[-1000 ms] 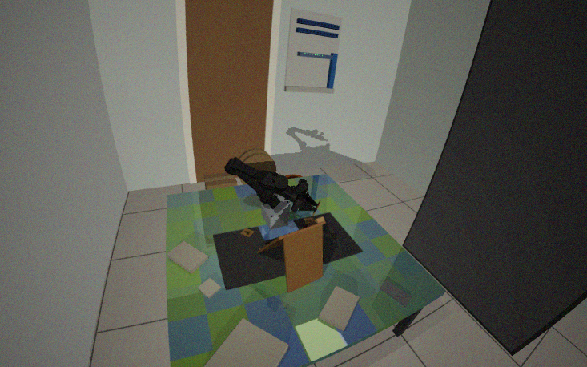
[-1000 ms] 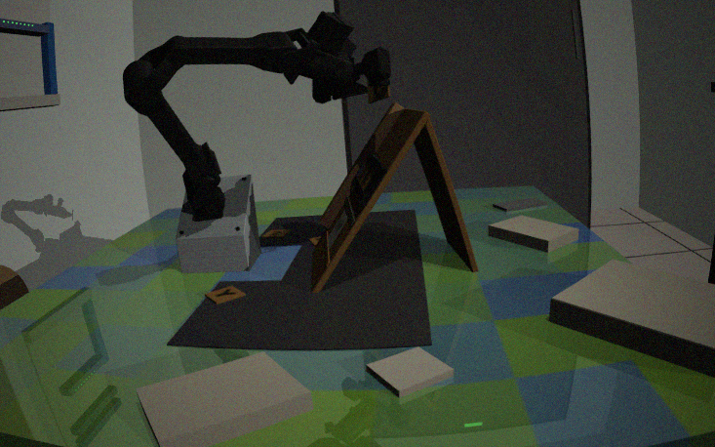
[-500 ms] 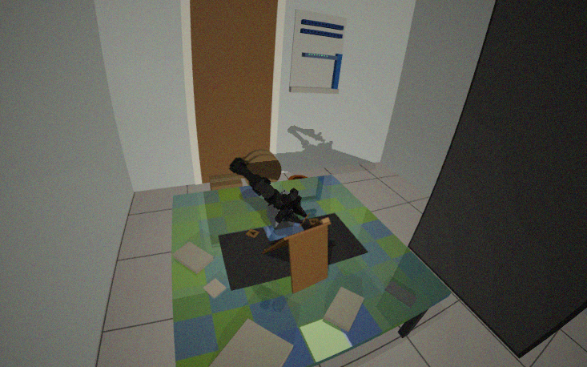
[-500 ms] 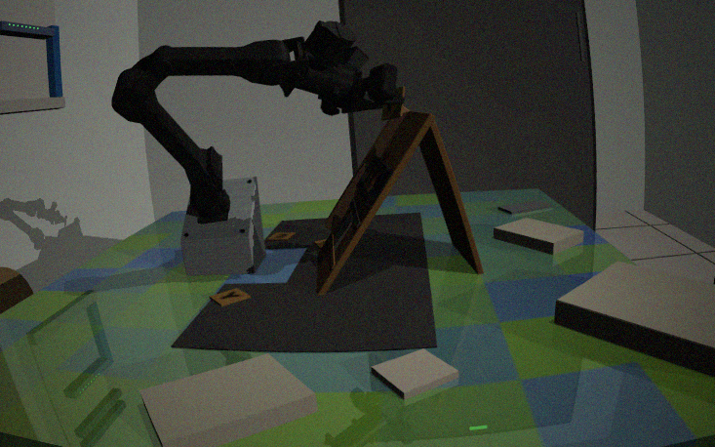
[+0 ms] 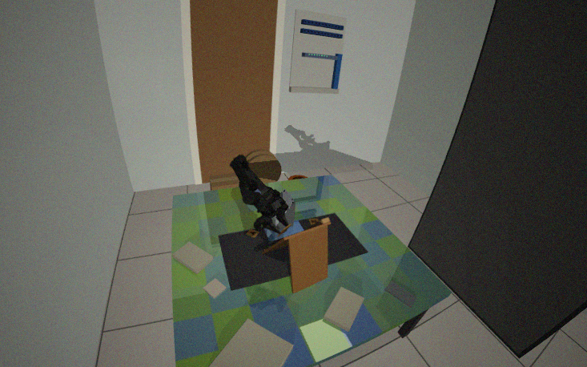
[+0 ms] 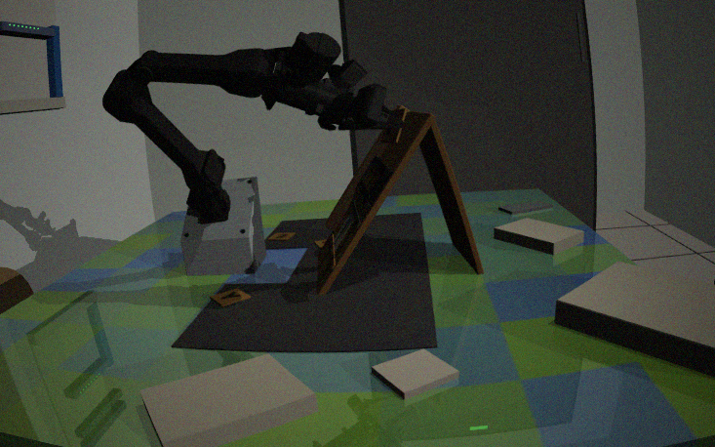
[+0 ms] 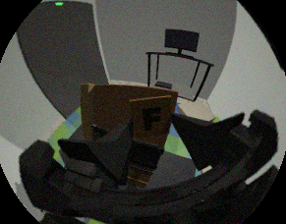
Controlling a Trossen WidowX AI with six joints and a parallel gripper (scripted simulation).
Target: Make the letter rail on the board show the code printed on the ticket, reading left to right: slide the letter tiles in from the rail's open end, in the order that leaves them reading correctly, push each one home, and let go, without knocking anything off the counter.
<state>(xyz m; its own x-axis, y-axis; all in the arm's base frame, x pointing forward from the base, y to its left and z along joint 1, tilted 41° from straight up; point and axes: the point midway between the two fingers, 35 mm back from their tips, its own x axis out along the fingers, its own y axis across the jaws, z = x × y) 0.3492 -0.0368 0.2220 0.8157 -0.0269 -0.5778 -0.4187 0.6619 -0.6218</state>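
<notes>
My gripper tip is 12 cm to the right of the orange letter tile marked l, 10 cm above it and 4 cm past it. Also, from my gripper tip: dark mat 27 cm below, 17 cm behind, 14 cm to the left; then white ticket 19 cm below, 10 cm behind, 7 cm to the left; then orange letter tile marked f right at my gripper tip.
</notes>
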